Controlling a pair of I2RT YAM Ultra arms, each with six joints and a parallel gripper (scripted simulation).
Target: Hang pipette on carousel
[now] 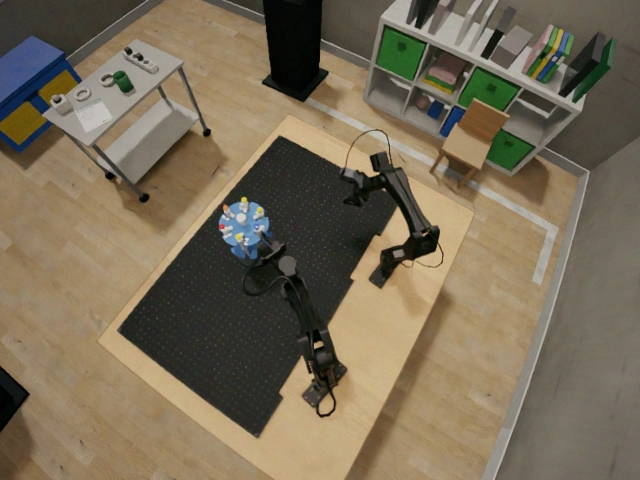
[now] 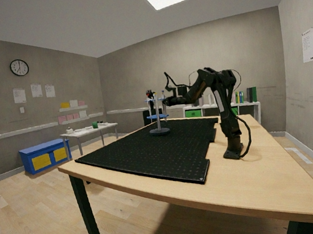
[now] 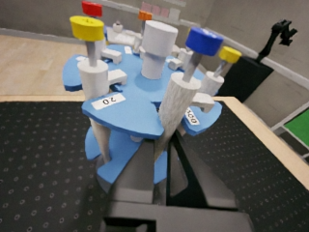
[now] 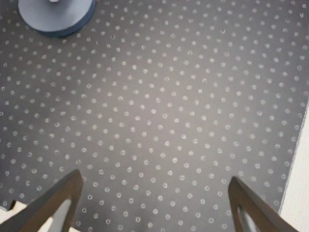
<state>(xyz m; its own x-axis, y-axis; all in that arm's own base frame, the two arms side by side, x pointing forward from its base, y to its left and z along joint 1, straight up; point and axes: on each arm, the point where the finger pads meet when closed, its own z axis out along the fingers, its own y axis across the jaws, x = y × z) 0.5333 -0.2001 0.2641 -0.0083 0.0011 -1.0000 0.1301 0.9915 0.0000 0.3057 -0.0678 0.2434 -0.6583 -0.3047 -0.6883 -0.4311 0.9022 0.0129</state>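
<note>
Now: the white hand pipette 10 mm to the right of my left hand and 30 mm below it.
</note>
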